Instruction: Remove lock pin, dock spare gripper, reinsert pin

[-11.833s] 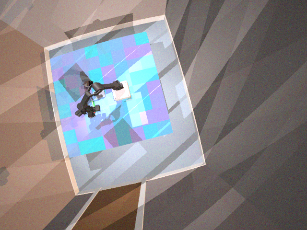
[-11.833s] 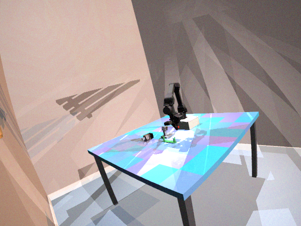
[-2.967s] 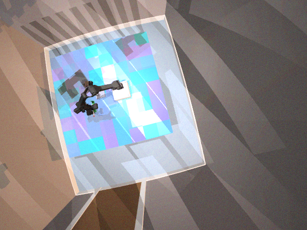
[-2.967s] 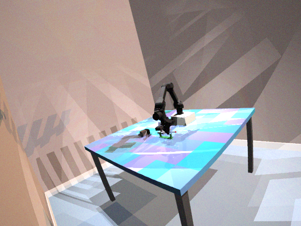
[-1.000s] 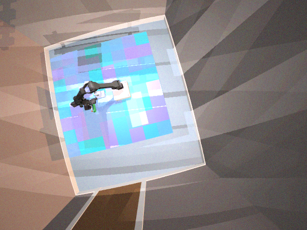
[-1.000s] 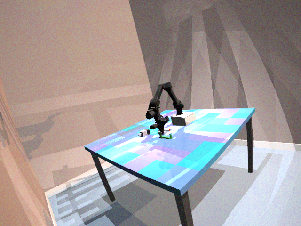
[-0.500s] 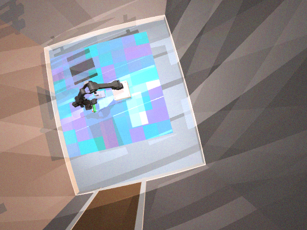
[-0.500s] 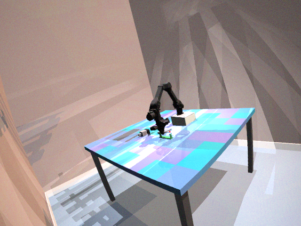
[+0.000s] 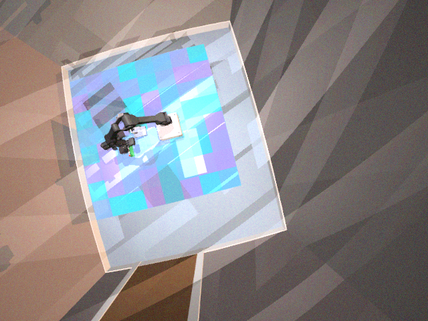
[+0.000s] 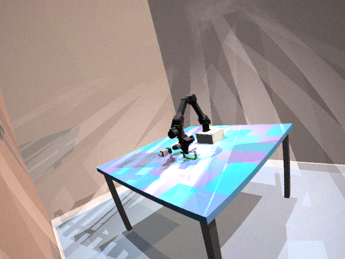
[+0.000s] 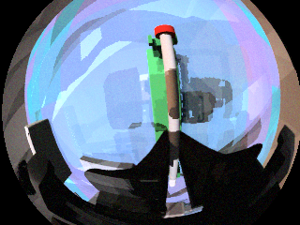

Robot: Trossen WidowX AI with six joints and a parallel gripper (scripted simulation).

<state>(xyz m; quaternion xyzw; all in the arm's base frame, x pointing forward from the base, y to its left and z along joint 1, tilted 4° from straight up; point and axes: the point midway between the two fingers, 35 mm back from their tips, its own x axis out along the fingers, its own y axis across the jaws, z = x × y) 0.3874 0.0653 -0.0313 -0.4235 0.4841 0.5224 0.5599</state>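
Now: gripper tip 2 cm to the right of the green mount. Round my gripper tip: grey mount 11 cm behind, 9 cm to the right, 3 cm above; then spare gripper 2 cm behind, 26 cm to the right.
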